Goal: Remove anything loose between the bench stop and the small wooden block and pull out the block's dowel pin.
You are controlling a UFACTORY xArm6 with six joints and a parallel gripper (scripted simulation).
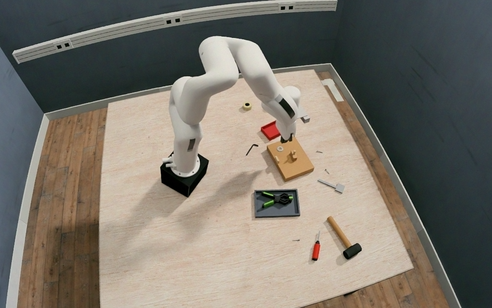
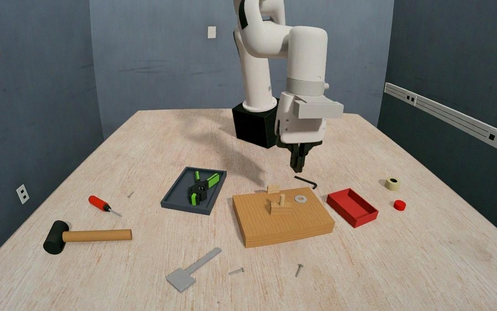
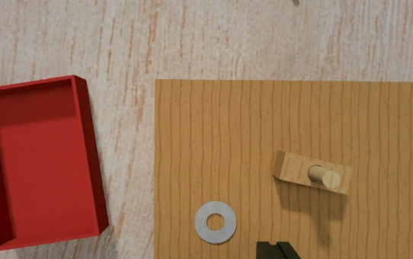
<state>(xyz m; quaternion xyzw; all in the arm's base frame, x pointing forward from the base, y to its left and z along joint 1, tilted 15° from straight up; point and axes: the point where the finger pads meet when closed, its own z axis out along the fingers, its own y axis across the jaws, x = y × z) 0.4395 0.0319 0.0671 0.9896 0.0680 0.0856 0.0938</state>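
Now: the dowel pin 4 cm ahead of my hand, 4 cm to the right of it and 8 cm below it. The rest, counted from my hand: small wooden block (4 cm ahead, 4 cm to the right, 9 cm below); hex key (12 cm behind, 9 cm to the left, 13 cm below); washer (2 cm to the left, 10 cm below).
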